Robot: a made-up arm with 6 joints.
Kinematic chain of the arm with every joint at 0, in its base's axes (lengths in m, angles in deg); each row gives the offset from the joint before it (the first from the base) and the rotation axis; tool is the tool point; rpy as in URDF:
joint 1: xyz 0 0 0.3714 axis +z
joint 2: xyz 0 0 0 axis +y
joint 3: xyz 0.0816 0 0.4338 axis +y
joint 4: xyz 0.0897 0 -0.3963 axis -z
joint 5: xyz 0 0 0 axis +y
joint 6: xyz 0.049 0 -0.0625 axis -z
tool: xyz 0 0 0 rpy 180 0 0
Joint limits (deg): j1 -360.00..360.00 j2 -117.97..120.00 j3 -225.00..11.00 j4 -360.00..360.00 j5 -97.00..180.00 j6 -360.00..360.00
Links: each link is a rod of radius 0.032 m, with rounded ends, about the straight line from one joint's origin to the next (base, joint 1, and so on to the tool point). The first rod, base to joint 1, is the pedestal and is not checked.
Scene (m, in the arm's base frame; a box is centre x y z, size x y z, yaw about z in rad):
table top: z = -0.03
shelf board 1: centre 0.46 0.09 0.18 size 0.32 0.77 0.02 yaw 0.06
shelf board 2: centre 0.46 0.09 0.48 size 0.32 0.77 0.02 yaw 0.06
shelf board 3: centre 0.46 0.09 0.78 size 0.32 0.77 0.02 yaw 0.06
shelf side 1: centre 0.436 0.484 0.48 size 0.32 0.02 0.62 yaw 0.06
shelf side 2: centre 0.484 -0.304 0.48 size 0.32 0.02 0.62 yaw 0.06
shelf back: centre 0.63 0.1 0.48 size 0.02 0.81 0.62 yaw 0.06
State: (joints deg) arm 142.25 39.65 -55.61 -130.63 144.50 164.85
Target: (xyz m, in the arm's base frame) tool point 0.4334 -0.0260 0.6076
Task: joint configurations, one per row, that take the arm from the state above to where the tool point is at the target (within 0.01 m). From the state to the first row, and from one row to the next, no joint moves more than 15 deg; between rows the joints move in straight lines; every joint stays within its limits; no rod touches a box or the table.
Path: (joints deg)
1: 130.29 29.23 -49.04 -143.32 141.59 176.12
2: 118.33 18.80 -42.47 -156.01 138.69 187.38
3: 106.37 8.38 -35.90 -168.70 135.78 198.65
4: 94.41 -2.04 -29.33 -181.40 132.87 209.91
5: 82.45 -12.47 -22.76 -194.09 129.96 221.18
6: 69.64 -10.21 -26.09 -181.09 132.62 211.79
7: 56.82 -7.96 -29.42 -168.10 135.28 202.40
8: 44.01 -5.71 -32.75 -155.10 137.93 193.01
9: 31.19 -3.45 -36.08 -142.11 140.59 183.63
10: 18.38 -1.20 -39.41 -129.11 143.25 174.24
11: 5.56 1.06 -42.74 -116.12 145.91 164.85

